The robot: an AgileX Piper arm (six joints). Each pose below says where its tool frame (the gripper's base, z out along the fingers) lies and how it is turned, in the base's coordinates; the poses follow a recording.
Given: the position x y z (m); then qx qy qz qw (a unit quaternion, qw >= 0).
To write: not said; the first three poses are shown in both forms.
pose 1, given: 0.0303 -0.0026 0.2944 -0.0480 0.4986 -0.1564 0.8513
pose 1, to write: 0.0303 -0.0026 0.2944 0.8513 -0.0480 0.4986 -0.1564
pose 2, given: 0.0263 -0.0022 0.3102 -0.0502 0.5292 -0.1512 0.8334
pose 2, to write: 0.0263 -0.0022 0.3102 0.8334 -0.0502 0.5292 -0.1512
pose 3, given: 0.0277 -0.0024 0.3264 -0.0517 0.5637 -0.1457 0.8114
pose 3, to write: 0.0277 -0.0024 0.3264 0.8114 -0.0517 0.5637 -0.1457
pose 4, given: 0.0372 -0.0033 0.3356 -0.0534 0.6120 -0.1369 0.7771
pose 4, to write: 0.0372 -0.0033 0.3356 0.7771 -0.0534 0.6120 -0.1369
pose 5, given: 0.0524 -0.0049 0.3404 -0.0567 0.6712 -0.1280 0.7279
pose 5, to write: 0.0524 -0.0049 0.3404 0.7279 -0.0567 0.6712 -0.1280
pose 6, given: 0.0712 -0.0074 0.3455 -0.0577 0.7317 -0.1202 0.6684
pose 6, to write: 0.0712 -0.0074 0.3455 0.6684 -0.0577 0.7317 -0.1202
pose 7, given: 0.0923 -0.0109 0.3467 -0.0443 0.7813 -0.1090 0.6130
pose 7, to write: 0.0923 -0.0109 0.3467 0.6130 -0.0443 0.7813 -0.1090
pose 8, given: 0.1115 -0.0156 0.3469 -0.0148 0.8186 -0.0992 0.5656
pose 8, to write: 0.1115 -0.0156 0.3469 0.5656 -0.0148 0.8186 -0.0992
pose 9, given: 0.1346 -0.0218 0.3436 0.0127 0.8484 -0.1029 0.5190
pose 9, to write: 0.1346 -0.0218 0.3436 0.5190 0.0127 0.8484 -0.1029
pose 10, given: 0.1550 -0.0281 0.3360 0.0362 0.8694 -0.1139 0.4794
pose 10, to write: 0.1550 -0.0281 0.3360 0.4794 0.0362 0.8694 -0.1139
